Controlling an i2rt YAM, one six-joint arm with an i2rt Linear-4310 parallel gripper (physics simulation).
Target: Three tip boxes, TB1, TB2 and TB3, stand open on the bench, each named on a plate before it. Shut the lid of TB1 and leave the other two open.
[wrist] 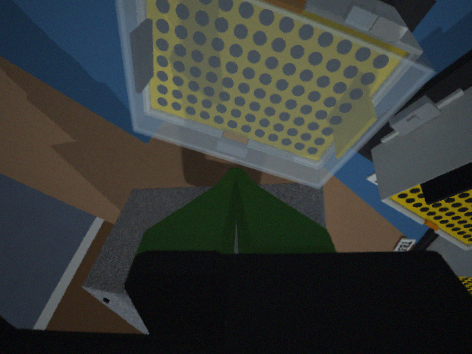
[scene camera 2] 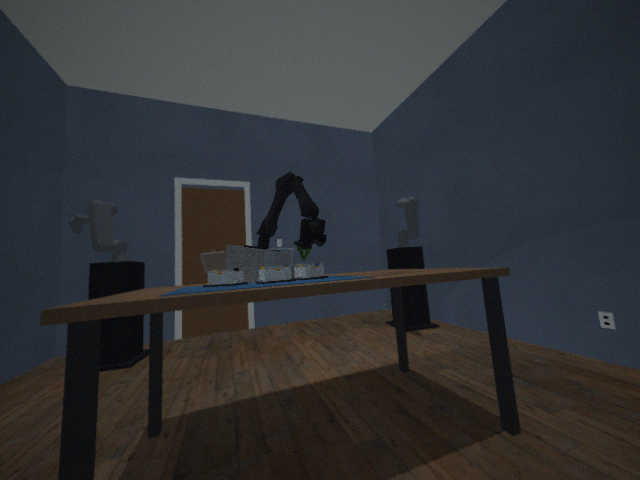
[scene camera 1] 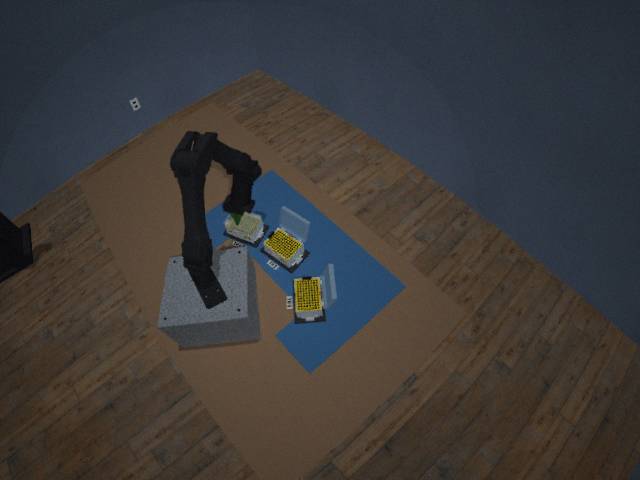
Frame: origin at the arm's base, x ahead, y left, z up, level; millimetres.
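Where they show: gripper, fingertip midpoint: (wrist: 236,177) (scene camera 2: 303,260) (scene camera 1: 237,224); arm's base, link origin: (scene camera 2: 262,249) (scene camera 1: 206,282).
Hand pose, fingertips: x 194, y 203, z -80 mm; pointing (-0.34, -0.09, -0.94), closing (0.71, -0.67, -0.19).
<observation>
Things, the pixels of their top centre, and the offset from my fingertips. Level surfaces: height alone.
- row, top centre: (wrist: 241,125) (scene camera 1: 240,221) (scene camera 2: 307,263) 16 mm ahead, 17 mm left, 16 mm down
- middle box, top centre: (scene camera 1: 282,241) 103 mm ahead, 147 mm right, 19 mm down
- third box, top centre: (scene camera 1: 304,293) (scene camera 2: 227,270) 61 mm ahead, 356 mm right, 27 mm down
- blue mat, surface height: 94 mm down
- wooden bench, surface height: 97 mm down
The box nearest my gripper, at the left of the row (scene camera 1: 245,227) (scene camera 2: 310,270) (wrist: 240,75), has its clear lid down over the yellow rack; its plate (scene camera 1: 237,243) is too small to read. Whether the lid is fully seated I cannot tell. The middle box (scene camera 1: 283,248) (scene camera 2: 275,273) (wrist: 440,210) has its lid (scene camera 1: 294,223) (scene camera 2: 280,256) upright. The third box (scene camera 1: 309,297) (scene camera 2: 225,277), whose plate (scene camera 1: 288,302) (wrist: 405,244) seems to read TB3, has its lid (scene camera 1: 331,284) (scene camera 2: 212,260) standing open. My gripper (scene camera 1: 237,222) (scene camera 2: 303,258) (wrist: 236,177) is shut and empty, its green tips by the lowered lid's front edge.
The boxes stand on a blue mat (scene camera 1: 356,289) on the wooden bench (scene camera 1: 289,413) (scene camera 2: 439,274). The grey arm base (scene camera 1: 206,315) (wrist: 117,240) stands close to the boxes. The arm (scene camera 1: 193,206) (scene camera 2: 281,198) reaches over the left box.
</observation>
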